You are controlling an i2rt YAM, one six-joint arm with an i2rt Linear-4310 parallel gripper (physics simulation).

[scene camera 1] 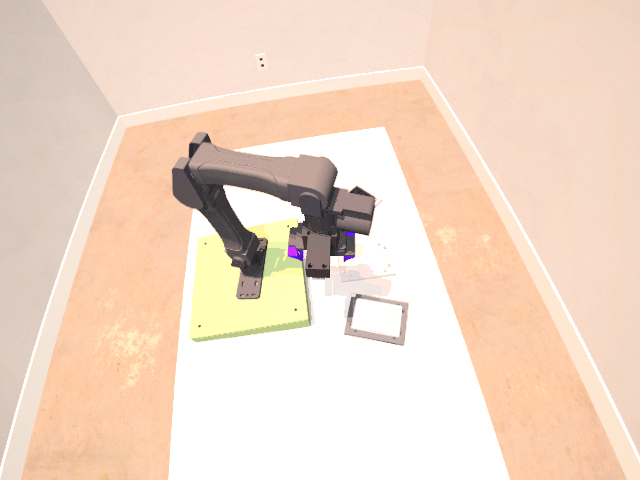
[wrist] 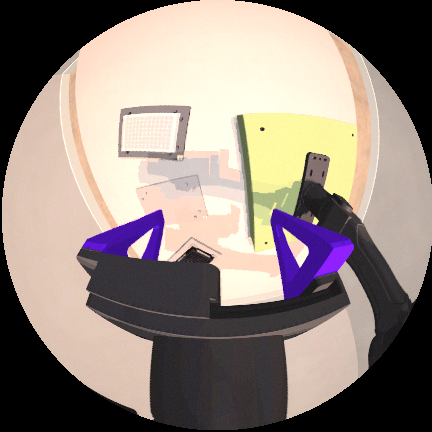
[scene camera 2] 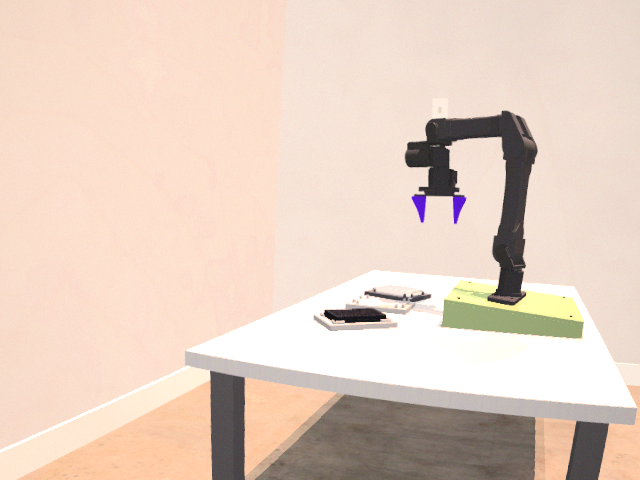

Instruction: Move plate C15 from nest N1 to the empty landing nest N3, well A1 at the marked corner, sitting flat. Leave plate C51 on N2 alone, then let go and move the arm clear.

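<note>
A white plate (scene camera 1: 376, 317) (scene camera 2: 397, 290) (wrist: 150, 132) sits in a dark nest (scene camera 1: 404, 321) (wrist: 150, 109). A black plate (scene camera 1: 360, 191) (scene camera 2: 355, 314) (wrist: 196, 255) sits in a pale nest (scene camera 2: 356, 325) (wrist: 192, 241), partly hidden by the arm in scene camera 1. Between them lies an empty pale nest (scene camera 1: 369, 264) (scene camera 2: 377, 306) (wrist: 172, 197) with small corner posts. The labels C15, C51 and N1 to N3 and the well A1 marks are not readable. My gripper (scene camera 1: 322, 257) (scene camera 2: 438, 222) (wrist: 217, 214) is open and empty, pointing down high above the table, beside the base block and apart from both plates.
The arm stands on a yellow-green base block (scene camera 1: 248, 322) (scene camera 2: 511, 322) (wrist: 300, 132) next to the nests. The white table (scene camera 1: 320, 403) (scene camera 2: 361, 356) carries everything. Walls (scene camera 1: 542, 155) (scene camera 2: 129, 180) stand beyond the table's edges.
</note>
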